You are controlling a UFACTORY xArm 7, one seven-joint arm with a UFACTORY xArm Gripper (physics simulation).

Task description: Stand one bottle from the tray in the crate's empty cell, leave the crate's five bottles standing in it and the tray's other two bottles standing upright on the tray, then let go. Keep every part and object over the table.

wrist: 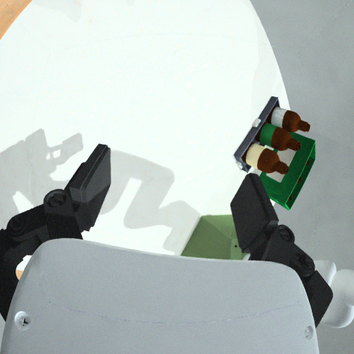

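Observation:
The dark tray (248, 142) lies near the table's right edge in the wrist view. Three brown bottles stand on it in a row: one with a white label (290, 120), one with a green label (279, 138) and one with a cream label (266, 159). The green crate (281, 194) is beyond them, partly hidden by the bottles. Small brown patches show at its far wall; its cells and its bottles cannot be made out. My gripper (176, 176) is wide open and empty, high above the table and to the left of the tray.
The round white table (165, 85) fills much of the view, with its curved edge close beyond the tray. An olive-green object (210, 235) shows behind the right finger, partly hidden by the gripper body. White rounded parts (342, 295) are at the lower right. Arm shadows fall across the table.

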